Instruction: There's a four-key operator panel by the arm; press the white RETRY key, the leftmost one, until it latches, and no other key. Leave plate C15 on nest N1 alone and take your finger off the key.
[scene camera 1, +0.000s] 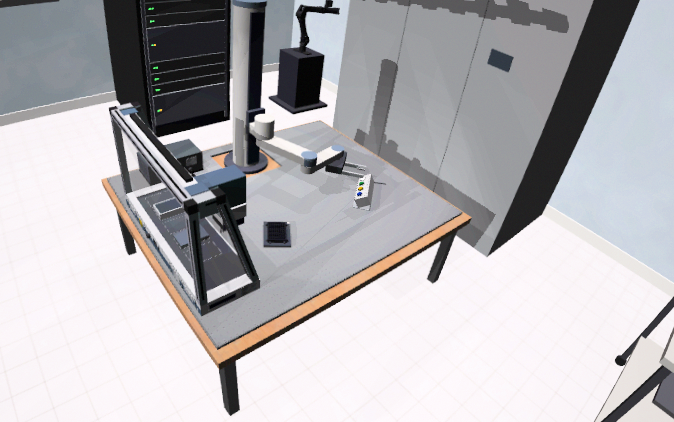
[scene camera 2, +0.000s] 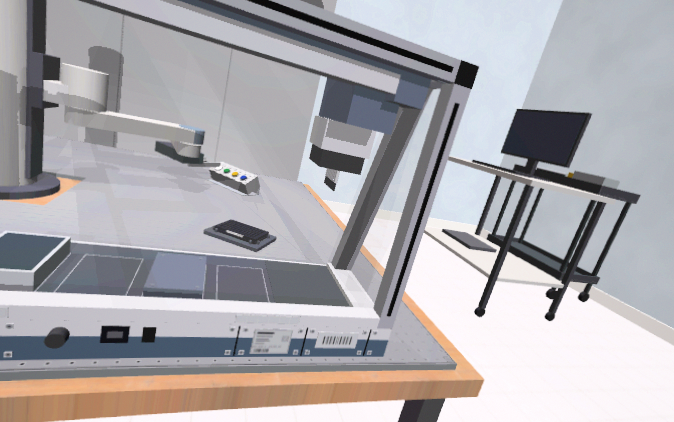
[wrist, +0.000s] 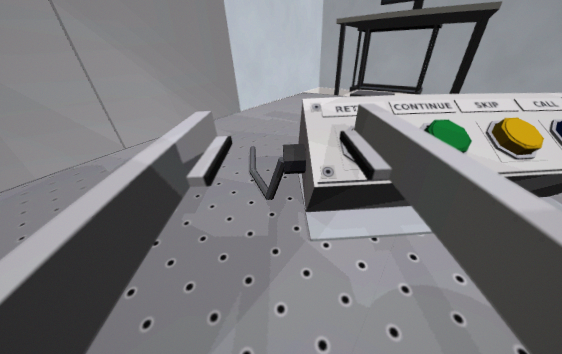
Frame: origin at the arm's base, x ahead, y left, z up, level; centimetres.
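Seen in the pictures: gripper, fingertip midpoint: (scene camera 1: 364, 172) (scene camera 2: 212, 161) (wrist: 285, 124); arm's base at its link origin: (scene camera 1: 246, 162).
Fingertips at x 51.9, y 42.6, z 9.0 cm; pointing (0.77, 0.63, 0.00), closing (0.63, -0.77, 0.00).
Note:
Offsets run from my fingertips to a thing's top centre. "spot": to the spot under its first point.
The key panel {dx +9.4, dy -8.4, dz +0.7 cm} (scene camera 1: 368, 192) (scene camera 2: 248, 187) (wrist: 319, 142) is a white sloped box on the bench, with white, green, yellow and blue keys. My gripper (scene camera 1: 364, 171) (wrist: 285, 124) is shut on nothing, its two long fingers parallel with a gap between them. In the wrist view the right fingertip overlaps the RETRY key and hides nearly all of it; the left one is beyond the panel's left side. I cannot tell whether the fingertip touches the key or whether the key is down. A dark plate (scene camera 1: 277, 231) (scene camera 2: 241, 230) sits on a flat nest {dx +10.4, dy -63.9, dz -5.5 cm} (scene camera 1: 278, 245); no label is readable.
The green key {dx +6.1, dy -7.9, dz -0.2 cm} (wrist: 449, 135) and yellow key {dx +9.3, dy -11.7, dz -0.2 cm} (wrist: 518, 136) lie right of the right finger. A bent cable {spot: dx +0.4, dy +2.3, dz -6.5 cm} (wrist: 269, 192) leaves the panel's left side. A framed deck (scene camera 1: 229, 294) (scene camera 2: 300, 312) stands along one bench edge. A grey cabinet (scene camera 1: 420, 90) stands behind the bench.

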